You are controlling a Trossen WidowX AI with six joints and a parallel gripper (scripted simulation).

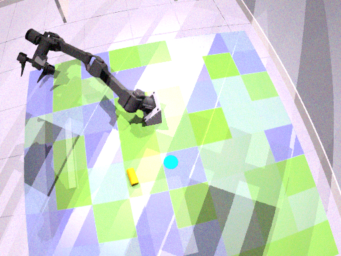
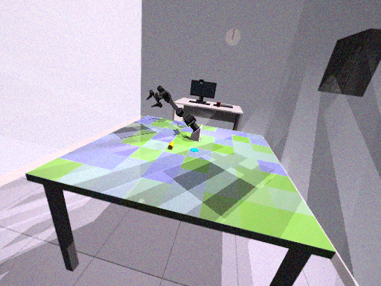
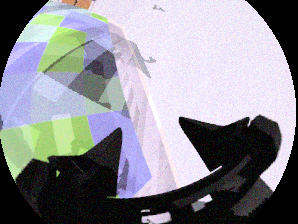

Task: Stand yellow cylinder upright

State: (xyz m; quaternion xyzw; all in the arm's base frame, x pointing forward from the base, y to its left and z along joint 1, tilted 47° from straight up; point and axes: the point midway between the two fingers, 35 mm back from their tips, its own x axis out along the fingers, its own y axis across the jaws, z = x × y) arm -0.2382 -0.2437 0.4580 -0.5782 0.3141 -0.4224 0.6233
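My gripper tip is 50 cm short of the yellow cylinder, 38 cm to the right of it and 18 cm above it. Round my gripper tip: cyan circle (47 cm ahead, 55 cm to the left, 19 cm below).
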